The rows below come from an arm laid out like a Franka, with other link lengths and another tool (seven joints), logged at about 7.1 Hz.
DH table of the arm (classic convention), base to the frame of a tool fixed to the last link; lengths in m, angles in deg. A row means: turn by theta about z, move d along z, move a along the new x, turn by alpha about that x. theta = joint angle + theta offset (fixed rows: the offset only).
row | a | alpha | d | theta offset
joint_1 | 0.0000 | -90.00 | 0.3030 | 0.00
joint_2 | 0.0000 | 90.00 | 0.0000 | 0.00
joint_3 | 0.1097 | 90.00 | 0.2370 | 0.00
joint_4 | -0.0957 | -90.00 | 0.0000 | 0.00
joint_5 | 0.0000 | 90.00 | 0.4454 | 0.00
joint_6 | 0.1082 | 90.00 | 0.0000 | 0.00
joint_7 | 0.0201 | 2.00 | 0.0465 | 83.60
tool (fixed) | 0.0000 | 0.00 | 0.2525 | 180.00
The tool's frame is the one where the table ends.
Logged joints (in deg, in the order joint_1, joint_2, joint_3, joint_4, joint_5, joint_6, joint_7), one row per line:
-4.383 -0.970 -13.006 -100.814 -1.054 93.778 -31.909
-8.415 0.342 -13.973 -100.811 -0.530 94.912 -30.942
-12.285 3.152 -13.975 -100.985 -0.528 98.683 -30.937
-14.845 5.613 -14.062 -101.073 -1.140 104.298 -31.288
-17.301 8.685 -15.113 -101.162 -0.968 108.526 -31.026
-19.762 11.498 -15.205 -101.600 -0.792 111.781 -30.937
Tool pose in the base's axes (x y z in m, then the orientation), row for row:
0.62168 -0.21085 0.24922 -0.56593 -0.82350 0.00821 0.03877
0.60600 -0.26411 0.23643 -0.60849 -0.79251 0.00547 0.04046
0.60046 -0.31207 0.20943 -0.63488 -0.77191 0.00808 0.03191
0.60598 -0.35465 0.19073 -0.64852 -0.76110 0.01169 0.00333
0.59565 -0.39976 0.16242 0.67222 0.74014 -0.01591 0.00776
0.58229 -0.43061 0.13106 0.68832 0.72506 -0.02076 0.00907
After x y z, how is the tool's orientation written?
As a quaternion, x y z w.
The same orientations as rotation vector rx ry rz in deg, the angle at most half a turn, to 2 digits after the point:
-99.43 -144.68 1.44
-106.79 -139.09 0.96
-112.01 -136.19 1.43
-116.49 -136.71 2.10
120.41 132.57 -2.85
123.19 129.76 -3.72

